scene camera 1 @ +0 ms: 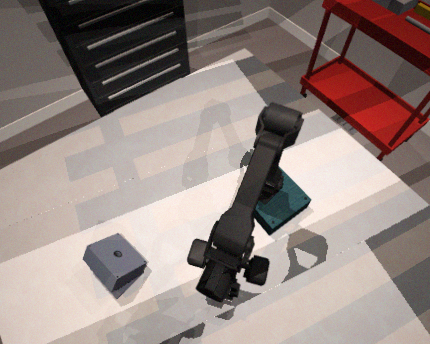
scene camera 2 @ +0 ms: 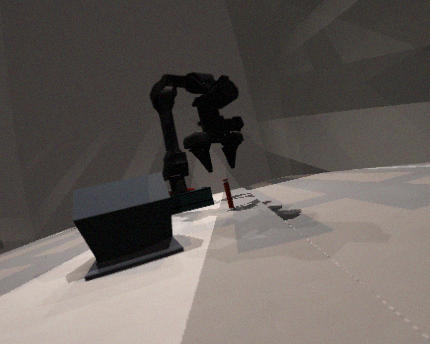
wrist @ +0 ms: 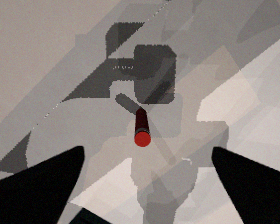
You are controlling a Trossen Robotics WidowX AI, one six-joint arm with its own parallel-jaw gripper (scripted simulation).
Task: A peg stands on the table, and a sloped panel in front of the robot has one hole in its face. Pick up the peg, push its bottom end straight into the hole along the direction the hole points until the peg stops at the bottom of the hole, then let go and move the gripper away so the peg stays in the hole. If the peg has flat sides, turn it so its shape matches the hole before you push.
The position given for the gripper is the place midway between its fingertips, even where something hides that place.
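Note:
A grey sloped panel (scene camera 2: pixel 111 217) is part of the robot's scene, and scene camera 1 shows the panel (scene camera 1: pixel 100 257) as well. The gripper (scene camera 2: pixel 222 170) is open and holds nothing; scene camera 1 also shows the gripper (scene camera 1: pixel 226 270), as does the wrist view, with the gripper (wrist: pixel 148 152) visible there too.

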